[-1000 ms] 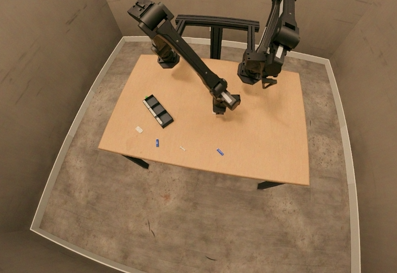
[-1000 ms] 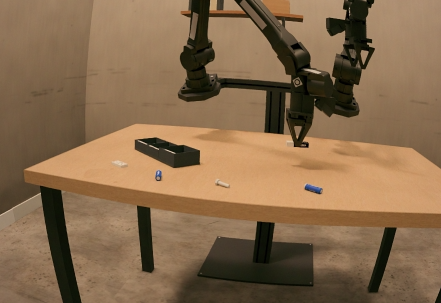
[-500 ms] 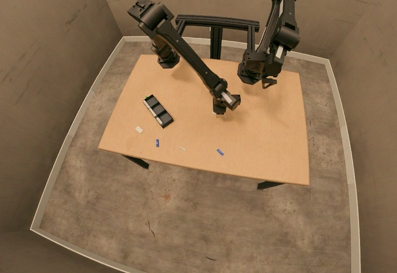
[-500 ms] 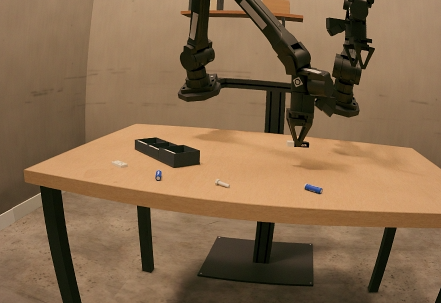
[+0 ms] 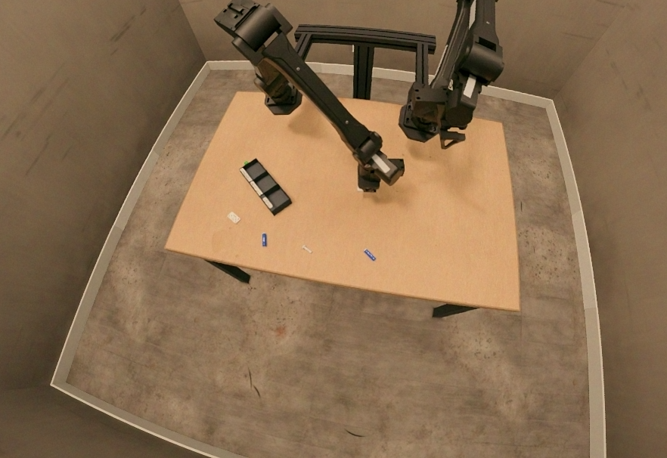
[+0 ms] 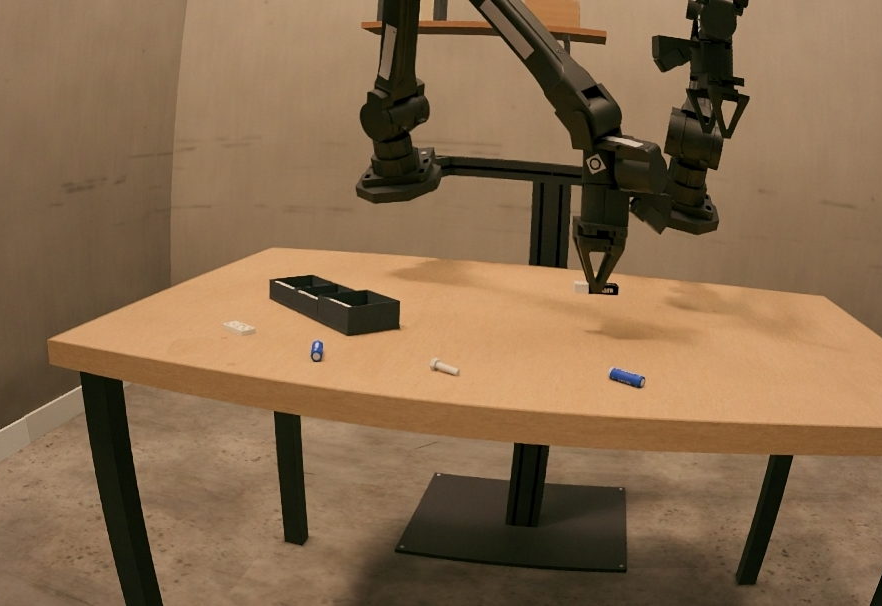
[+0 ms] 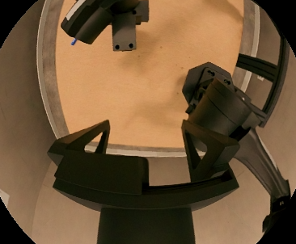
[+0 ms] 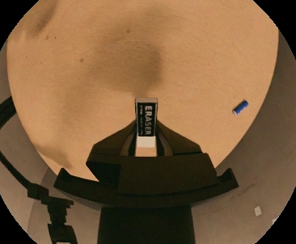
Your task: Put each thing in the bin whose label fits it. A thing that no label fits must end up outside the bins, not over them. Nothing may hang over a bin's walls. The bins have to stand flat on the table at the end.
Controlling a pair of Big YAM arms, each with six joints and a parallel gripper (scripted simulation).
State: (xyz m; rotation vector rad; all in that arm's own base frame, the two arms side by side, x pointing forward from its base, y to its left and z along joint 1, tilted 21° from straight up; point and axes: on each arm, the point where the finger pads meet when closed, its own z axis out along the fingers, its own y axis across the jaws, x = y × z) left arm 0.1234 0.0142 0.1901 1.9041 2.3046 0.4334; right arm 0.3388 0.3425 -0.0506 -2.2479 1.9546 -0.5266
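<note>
Now: right hand 50 cm to the left of the green die, 6 cm above it and 3 cm past it. The rest, counted from my right hand: eraser: 1 cm to the right; then black bin tray: 38 cm to the right, 5 cm below, 5 cm ahead; then white bolt: 25 cm ahead, 15 cm to the right, 6 cm below.
</note>
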